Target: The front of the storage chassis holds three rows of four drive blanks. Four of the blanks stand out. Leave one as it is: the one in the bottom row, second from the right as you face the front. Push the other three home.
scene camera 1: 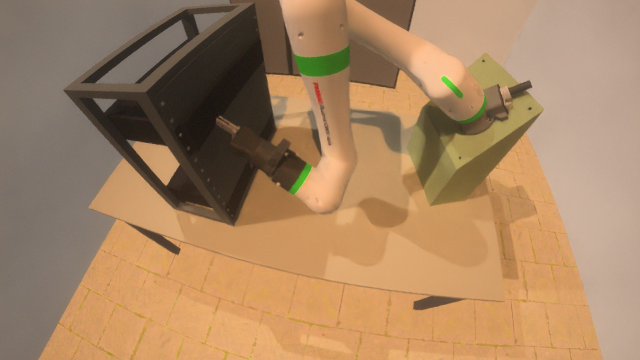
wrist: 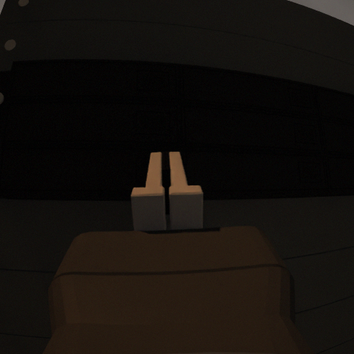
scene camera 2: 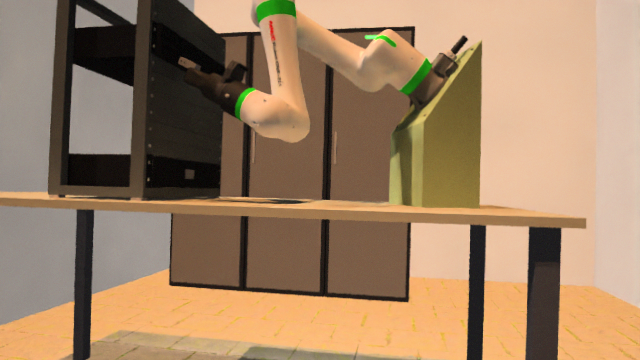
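Seen in the pictures: gripper, fingertip midpoint: (scene camera 1: pixel 217 119) (scene camera 2: pixel 180 60); arm's base, origin of the base link: (scene camera 1: pixel 474 114) (scene camera 2: pixel 433 91).
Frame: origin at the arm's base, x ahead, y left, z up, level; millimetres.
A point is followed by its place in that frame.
Note:
The storage chassis (wrist: pixel 90 125) is a near-black band across the wrist view, with faint outlines of three rows of drive blanks. Which blanks stand out is too dark to tell. My gripper (scene camera 1: pixel 219 120) @[x 633, y 446, z 43 mm] (scene camera 2: pixel 182 61) @[x 633, y 446, z 43 mm] (wrist: pixel 165 170) is shut and empty. In the wrist view its fingertips overlap the lower part of the dark band, left of the middle. In scene camera 1 it is tilted toward the rack front, close to it. Whether the tips touch a blank cannot be told. The blanks cannot be told apart in the two scene views.
The black rack (scene camera 1: pixel 146 92) @[x 621, y 577, z 225 mm] (scene camera 2: pixel 141 110) @[x 632, y 582, z -126 mm] stands on the table (scene camera 1: pixel 280 260) @[x 402, y 598, z -362 mm] (scene camera 2: pixel 350 212) @[x 60, y 530, z -366 mm] at the left, with plain panels above and below the chassis. A lower unit with a small pale label (scene camera 2: pixel 189 174) @[x 684, y 337, z -283 mm] sits near the rack's foot. The green pedestal (scene camera 1: pixel 445 165) @[x 23, y 113, z -161 mm] (scene camera 2: pixel 450 150) @[x -73, y 107, z -197 mm] bears the arm at the right.

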